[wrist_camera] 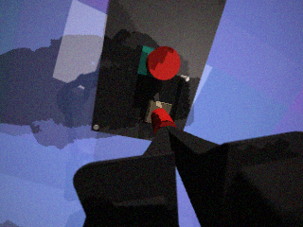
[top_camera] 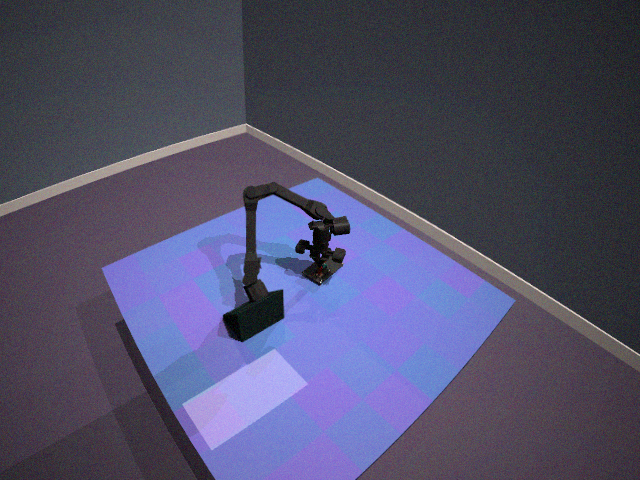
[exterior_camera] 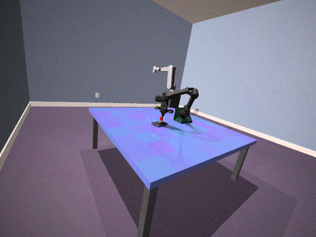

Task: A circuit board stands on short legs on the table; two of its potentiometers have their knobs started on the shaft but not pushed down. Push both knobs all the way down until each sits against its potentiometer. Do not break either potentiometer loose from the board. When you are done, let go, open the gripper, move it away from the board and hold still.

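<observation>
Right now the red knob is 5 cm ahead of my gripper tip and 2 cm to the left of it.
</observation>
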